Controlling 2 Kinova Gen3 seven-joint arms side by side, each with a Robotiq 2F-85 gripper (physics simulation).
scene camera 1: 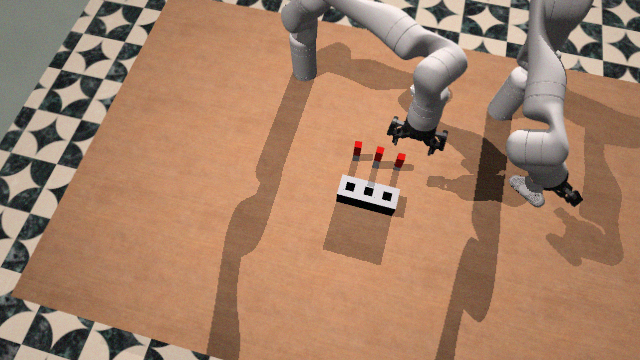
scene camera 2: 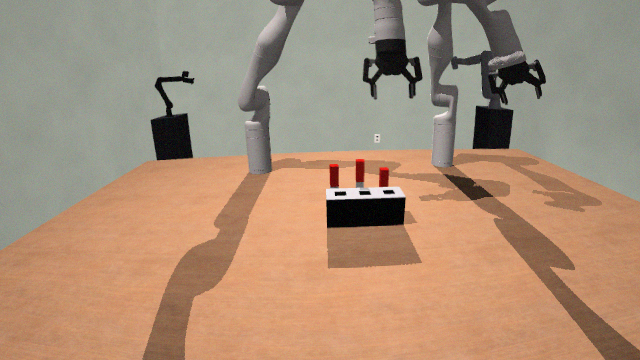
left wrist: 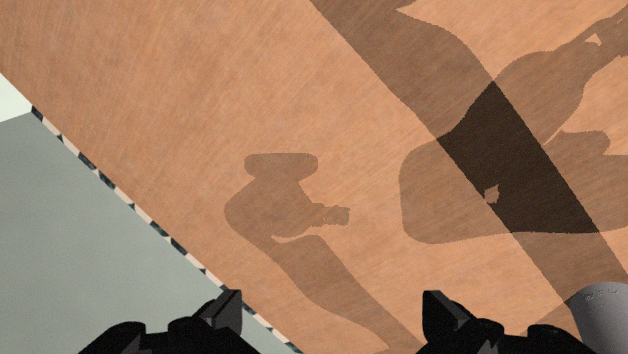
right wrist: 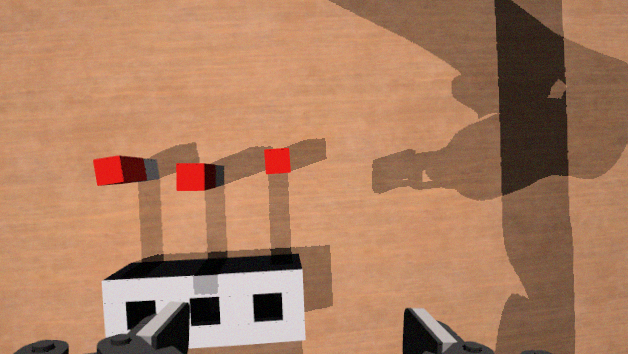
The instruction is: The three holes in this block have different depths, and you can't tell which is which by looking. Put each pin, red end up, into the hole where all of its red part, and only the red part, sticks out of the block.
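Places are measured from the left arm's base along level axes (x right, y ahead, z up), in millimetres.
Pixels of known places: left gripper, fingertip midpoint: point(scene camera 2: 522, 100) point(left wrist: 331, 310); right gripper, fingertip midpoint: point(scene camera 1: 412, 147) point(scene camera 2: 393, 98) point(right wrist: 297, 329); left arm's base, origin of the base link: point(scene camera 1: 500, 110) point(scene camera 2: 441, 164) point(left wrist: 604, 304); right arm's base, origin of the base link: point(scene camera 1: 305, 71) point(scene camera 2: 260, 170).
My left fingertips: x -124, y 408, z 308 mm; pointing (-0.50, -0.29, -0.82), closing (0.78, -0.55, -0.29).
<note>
Ahead of a thing's pixels: the offset from my left fingertips to its top centre. Level surfaces: height alone.
Three pins with red upper ends stand upright on the table behind the block: a left pin @[dx +530, dy -3, dz -203 mm] point(scene camera 1: 357, 148) point(scene camera 2: 334, 175) point(right wrist: 109, 170), a middle pin @[dx +456, dy -7, dz -188 mm] point(scene camera 1: 379, 154) point(scene camera 2: 360, 171) point(right wrist: 190, 177) and a right pin @[dx +387, dy -29, dz -218 mm] point(scene camera 1: 400, 160) point(scene camera 2: 383, 177) point(right wrist: 277, 160). Their lower parts are grey, partly hidden by the block in scene camera 2. The white-topped block @[dx +439, dy +121, dz -233 mm] point(scene camera 1: 359, 189) point(scene camera 2: 365, 212) point(right wrist: 237, 310) has three empty square holes in a row. My right gripper point(scene camera 1: 413, 146) point(scene camera 2: 393, 96) point(right wrist: 297, 329) is open and empty, high above and right of the pins. My left gripper point(scene camera 2: 521, 99) point(left wrist: 331, 310) is open and empty, far right.
The wooden table @[dz -308 mm] point(scene camera 1: 165, 210) point(scene camera 2: 280, 300) carries long arm shadows. The left arm's base point(scene camera 1: 507, 95) point(scene camera 2: 443, 142) and the right arm's base point(scene camera 1: 304, 57) point(scene camera 2: 258, 147) stand at its back. Two dark pedestals point(scene camera 2: 172, 137) point(scene camera 2: 492, 127) with small arms stand beyond the table.
</note>
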